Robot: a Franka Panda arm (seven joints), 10 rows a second.
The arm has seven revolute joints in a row. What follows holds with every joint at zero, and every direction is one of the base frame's. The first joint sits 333 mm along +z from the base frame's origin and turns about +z. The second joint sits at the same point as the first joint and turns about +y. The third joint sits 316 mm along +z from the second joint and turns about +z. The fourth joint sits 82.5 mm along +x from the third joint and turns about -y. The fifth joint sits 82.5 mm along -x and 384 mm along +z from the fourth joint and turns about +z. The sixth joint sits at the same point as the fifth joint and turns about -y. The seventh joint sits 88 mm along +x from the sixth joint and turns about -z. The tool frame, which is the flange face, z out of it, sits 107 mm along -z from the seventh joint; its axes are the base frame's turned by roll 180, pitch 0 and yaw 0 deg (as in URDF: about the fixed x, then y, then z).
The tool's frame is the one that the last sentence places.
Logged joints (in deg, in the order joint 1, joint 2, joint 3, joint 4, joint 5, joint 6, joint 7), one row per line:
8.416 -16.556 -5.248 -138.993 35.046 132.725 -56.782
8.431 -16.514 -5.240 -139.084 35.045 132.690 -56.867
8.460 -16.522 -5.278 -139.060 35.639 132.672 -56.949
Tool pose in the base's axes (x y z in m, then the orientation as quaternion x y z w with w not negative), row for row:
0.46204 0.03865 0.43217 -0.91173 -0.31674 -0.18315 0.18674
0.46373 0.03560 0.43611 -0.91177 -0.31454 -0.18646 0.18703
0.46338 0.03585 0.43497 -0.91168 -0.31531 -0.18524 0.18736
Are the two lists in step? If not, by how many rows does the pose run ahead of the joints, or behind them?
The pose runs 1 row behind the joints: the pose in row i belongs to the joints in row i - 1.
